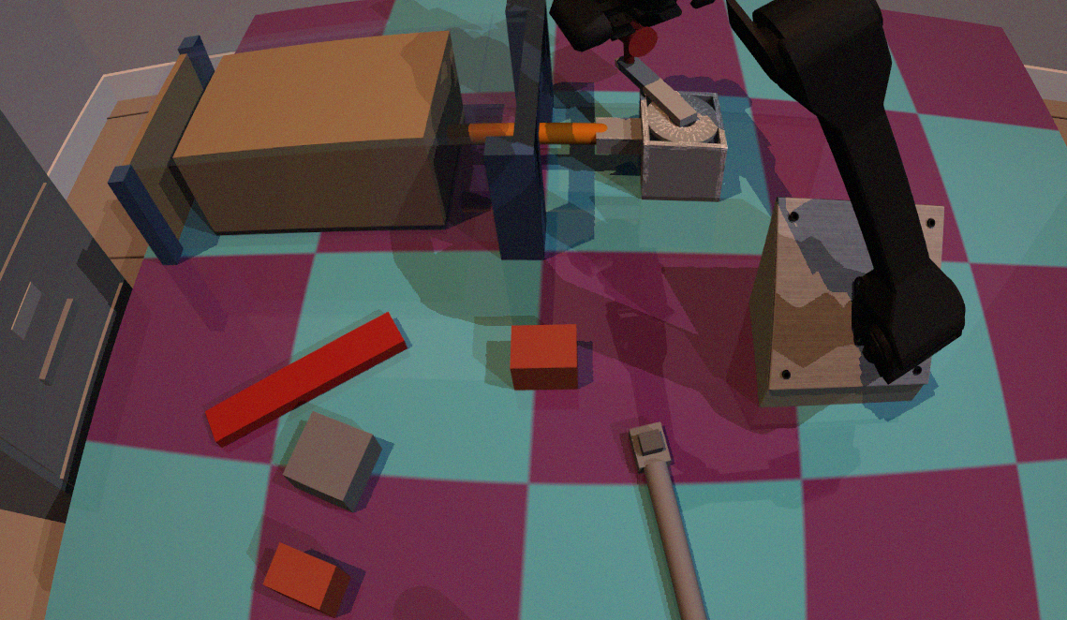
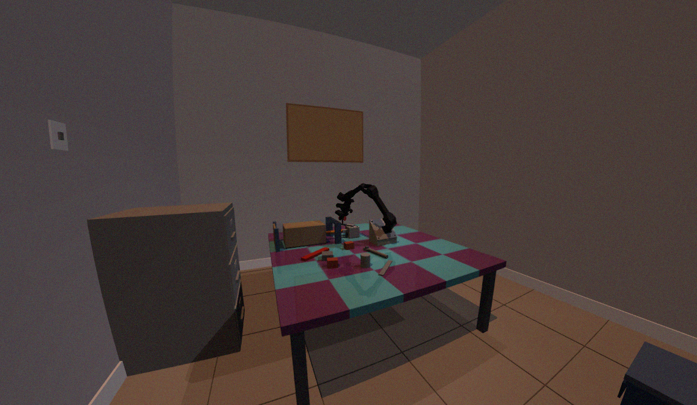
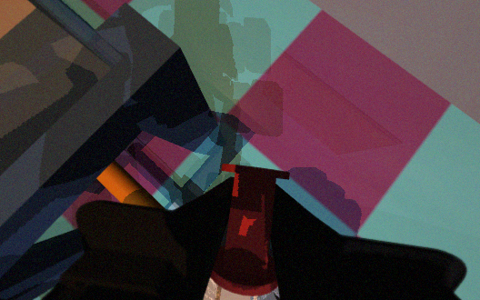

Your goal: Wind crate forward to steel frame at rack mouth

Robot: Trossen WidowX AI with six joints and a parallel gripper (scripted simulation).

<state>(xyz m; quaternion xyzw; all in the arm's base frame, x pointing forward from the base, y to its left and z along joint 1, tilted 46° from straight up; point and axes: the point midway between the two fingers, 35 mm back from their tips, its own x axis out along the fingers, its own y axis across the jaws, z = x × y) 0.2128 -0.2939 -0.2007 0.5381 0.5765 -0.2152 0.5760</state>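
Now: the grey crank handle 30 mm behind my gripper tip, 50 mm to the left of it and 30 mm below it. Round my gripper tip: blue steel frame (100 mm ahead, 90 mm to the left, 30 mm below); then red knob (10 mm behind, 10 mm to the left); then grey winch (70 mm behind, 90 mm to the left, 100 mm below).
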